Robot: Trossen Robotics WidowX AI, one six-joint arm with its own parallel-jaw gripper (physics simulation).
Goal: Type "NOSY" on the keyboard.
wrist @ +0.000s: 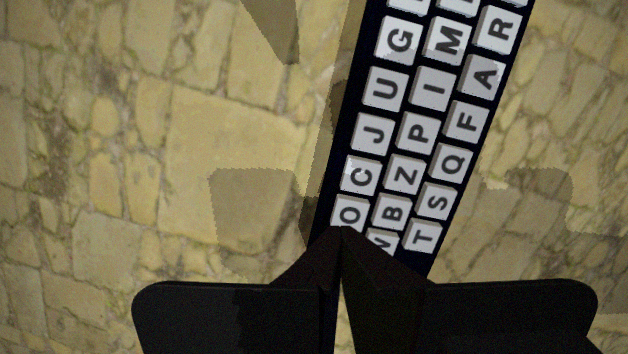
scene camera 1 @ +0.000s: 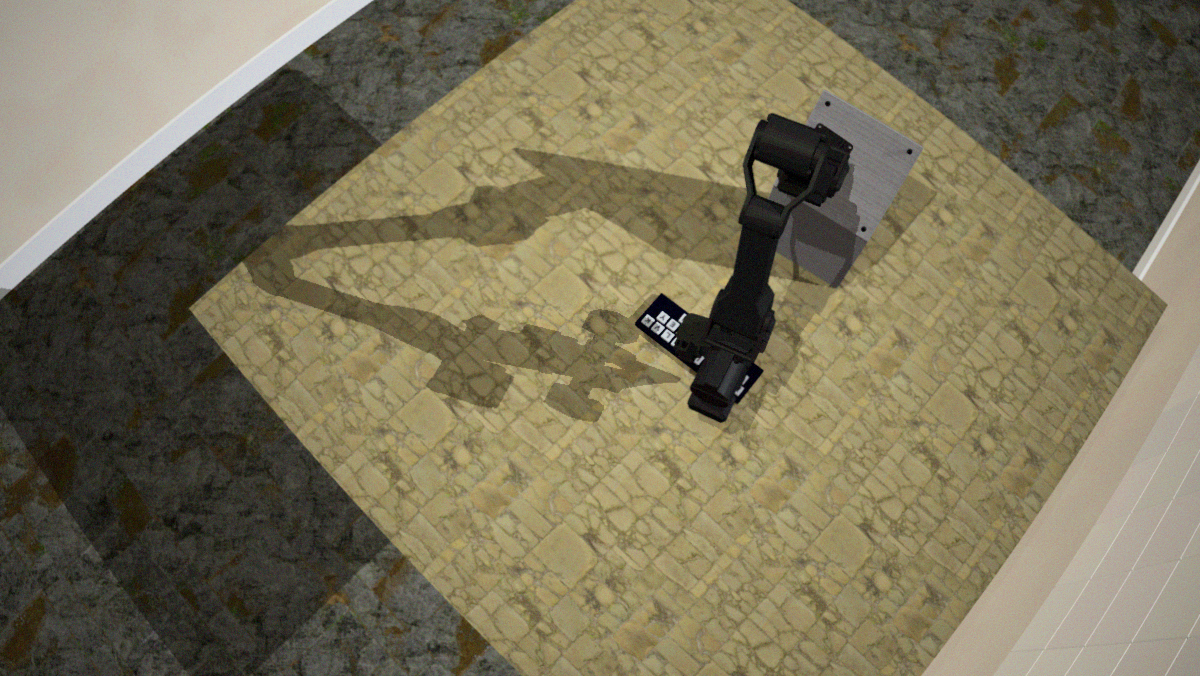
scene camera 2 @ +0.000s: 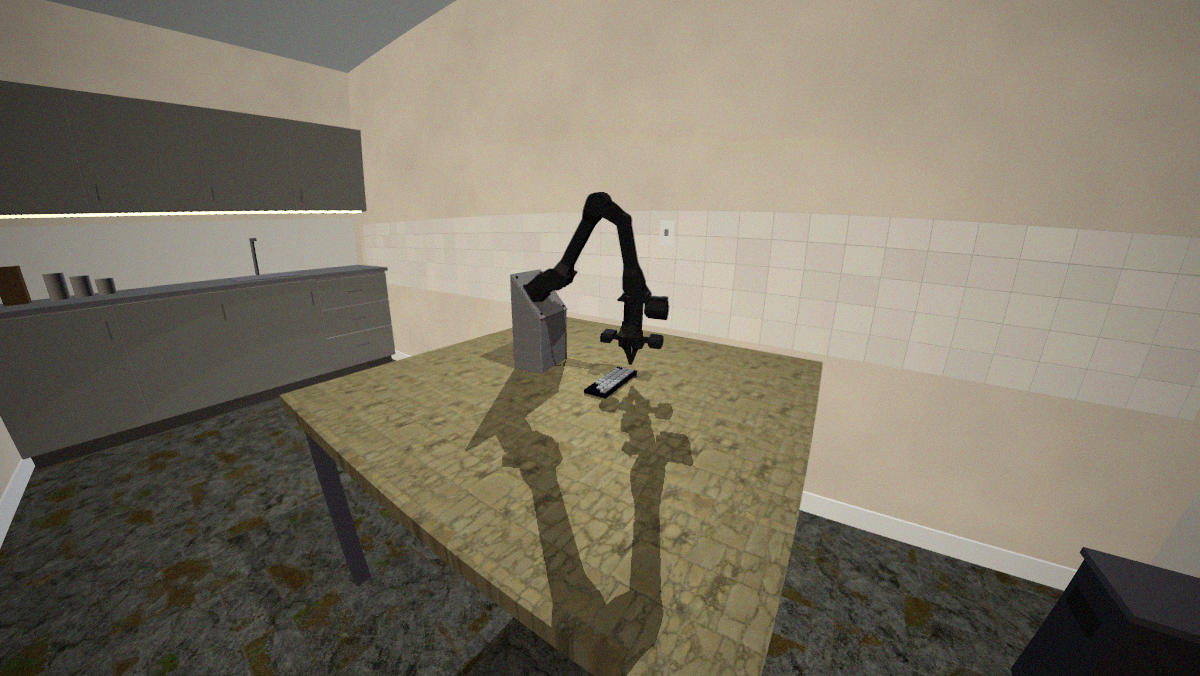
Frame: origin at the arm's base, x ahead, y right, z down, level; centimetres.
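Where they show: gripper, fingertip midpoint: (wrist: 339, 236) (scene camera 2: 630, 364); arm's base at its link origin: (scene camera 2: 533, 293).
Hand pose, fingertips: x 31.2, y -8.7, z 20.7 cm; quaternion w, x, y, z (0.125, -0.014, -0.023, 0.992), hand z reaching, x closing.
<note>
Things, the pixels of their top centre, and the offset from my fingertips. Level surfaces: height alone.
- black keyboard at its top centre: (wrist: 437, 77) (scene camera 1: 700, 345) (scene camera 2: 612, 378) dx -2.7, dy +6.8, dz +2.9 cm
- O key at its top centre: (wrist: 349, 215) dx -0.9, dy -0.4, dz +2.9 cm
- S key at its top centre: (wrist: 437, 203) dx -4.9, dy +1.3, dz +2.9 cm
- T key at its top centre: (wrist: 423, 238) dx -5.0, dy -0.8, dz +2.9 cm
- Y key at its top centre: (scene camera 1: 663, 317) dx -2.5, dy +14.4, dz +2.9 cm
- stone-patterned table at its surface level: dz +4.5 cm
The black keyboard (scene camera 1: 660, 303) (scene camera 2: 611, 382) (wrist: 417, 261) with white letter keys lies flat on the table. My gripper (scene camera 2: 630, 361) (wrist: 339, 236) is shut and empty, pointing down. Scene camera 2 shows its tips above the keyboard. In the wrist view the tips overlap the lower edge of the O key (wrist: 350, 214). The S key (wrist: 437, 201) shows to the right, above the T key (wrist: 421, 237). A key (wrist: 383, 241) beside the fingers is partly covered; its letter looks like N. The Y key (scene camera 1: 662, 317) shows in scene camera 1. The arm hides the keyboard's middle there.
The arm's grey base block (scene camera 1: 881, 142) (scene camera 2: 529, 335) stands on the stone-patterned table (scene camera 1: 587, 520) (scene camera 2: 722, 470), behind the keyboard. Arm shadows cross the table. A kitchen counter (scene camera 2: 209, 335) and a dark cabinet (scene camera 2: 1133, 621) stand away from the table.
</note>
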